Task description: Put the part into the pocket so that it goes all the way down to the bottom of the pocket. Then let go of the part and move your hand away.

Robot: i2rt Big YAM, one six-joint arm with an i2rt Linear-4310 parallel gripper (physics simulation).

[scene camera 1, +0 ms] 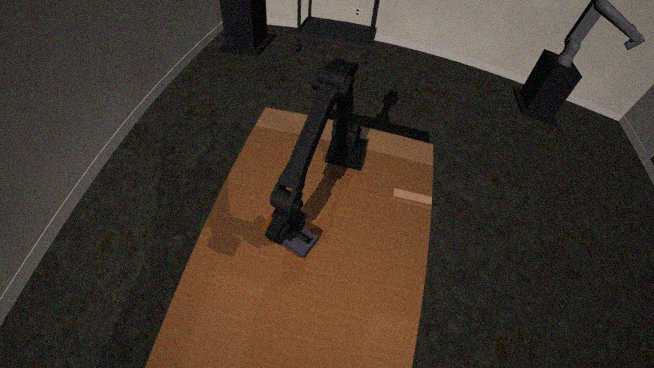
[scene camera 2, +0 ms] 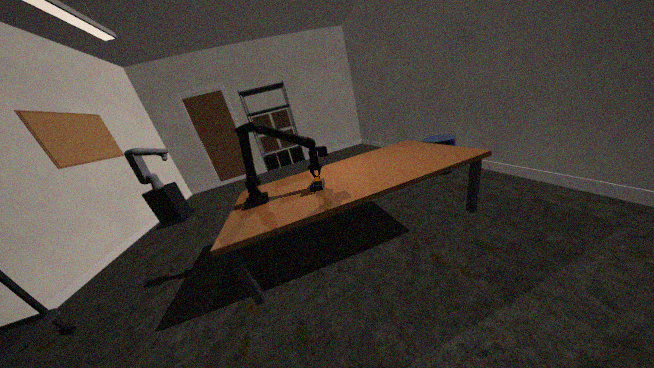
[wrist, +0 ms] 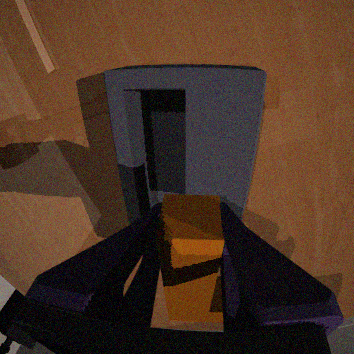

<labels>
gripper: holds an orange part (wrist: 189, 239)
</labels>
